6 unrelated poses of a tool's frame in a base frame.
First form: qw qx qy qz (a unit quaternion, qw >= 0); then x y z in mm.
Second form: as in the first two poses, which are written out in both.
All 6 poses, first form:
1: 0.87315 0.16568 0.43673 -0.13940 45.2 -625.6 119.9
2: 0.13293 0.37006 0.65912 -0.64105 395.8 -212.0 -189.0
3: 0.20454 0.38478 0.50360 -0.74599 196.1 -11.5 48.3
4: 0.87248 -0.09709 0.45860 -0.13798 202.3 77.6 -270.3
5: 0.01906 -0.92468 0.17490 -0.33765 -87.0 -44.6 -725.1
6: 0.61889 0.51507 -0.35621 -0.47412 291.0 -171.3 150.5
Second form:
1: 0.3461 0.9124 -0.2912 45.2 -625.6 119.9
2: 1.0734 1.9119 -1.8595 395.8 -212.0 -189.0
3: 1.0730 1.4043 -2.0802 196.1 -11.5 48.3
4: -0.2029 0.9583 -0.2883 202.3 77.6 -270.3
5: -2.8702 0.5429 -1.0481 -87.0 -44.6 -725.1
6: 1.1849 -0.8194 -1.0907 291.0 -171.3 150.5
